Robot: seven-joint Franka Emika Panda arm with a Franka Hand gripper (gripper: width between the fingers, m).
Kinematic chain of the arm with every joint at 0, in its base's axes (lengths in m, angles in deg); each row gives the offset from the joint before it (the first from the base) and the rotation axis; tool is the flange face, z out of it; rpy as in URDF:
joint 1: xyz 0 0 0.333 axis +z
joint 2: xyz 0 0 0 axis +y
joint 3: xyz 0 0 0.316 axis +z
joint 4: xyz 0.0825 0 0 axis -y
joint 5: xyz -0.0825 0 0.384 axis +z
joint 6: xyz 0 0 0 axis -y
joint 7: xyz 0.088 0 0 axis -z
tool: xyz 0 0 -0.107 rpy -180 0 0
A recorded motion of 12 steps. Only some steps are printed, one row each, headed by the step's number.
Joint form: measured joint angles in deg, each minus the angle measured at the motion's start. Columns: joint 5, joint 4, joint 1, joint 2, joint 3, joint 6, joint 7.
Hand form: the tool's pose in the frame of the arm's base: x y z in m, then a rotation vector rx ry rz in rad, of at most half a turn. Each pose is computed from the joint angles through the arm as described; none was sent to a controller.
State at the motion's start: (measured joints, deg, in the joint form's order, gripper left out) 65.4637 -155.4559 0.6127 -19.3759 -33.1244 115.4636 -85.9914
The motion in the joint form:
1: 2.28 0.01 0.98 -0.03 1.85 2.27 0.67
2: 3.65 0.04 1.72 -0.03 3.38 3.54 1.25
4: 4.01 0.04 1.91 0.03 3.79 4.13 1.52
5: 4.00 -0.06 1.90 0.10 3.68 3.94 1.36
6: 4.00 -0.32 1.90 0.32 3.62 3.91 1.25
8: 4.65 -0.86 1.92 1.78 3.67 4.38 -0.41
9: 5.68 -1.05 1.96 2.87 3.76 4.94 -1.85
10: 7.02 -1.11 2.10 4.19 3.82 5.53 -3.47
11: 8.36 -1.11 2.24 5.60 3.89 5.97 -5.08
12: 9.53 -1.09 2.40 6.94 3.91 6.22 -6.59
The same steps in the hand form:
1: 0.3527 -0.1303 0.3249 -2.0948 -0.2009 -0.8120
2: 0.3587 -0.1200 0.3265 -2.1010 -0.2020 -0.8068
4: 0.3602 -0.1178 0.3264 -2.1069 -0.1977 -0.8045
5: 0.3595 -0.1177 0.3253 -2.1044 -0.1984 -0.8029
6: 0.3580 -0.1171 0.3222 -2.1050 -0.1952 -0.7954
8: 0.3555 -0.1159 0.3098 -2.1177 -0.1955 -0.7841
9: 0.3549 -0.1159 0.3023 -2.1271 -0.1922 -0.7873
10: 0.3551 -0.1160 0.2943 -2.1370 -0.1872 -0.7928
11: 0.3553 -0.1160 0.2861 -2.1461 -0.1829 -0.7964
12: 0.3553 -0.1158 0.2785 -2.1531 -0.1812 -0.7982

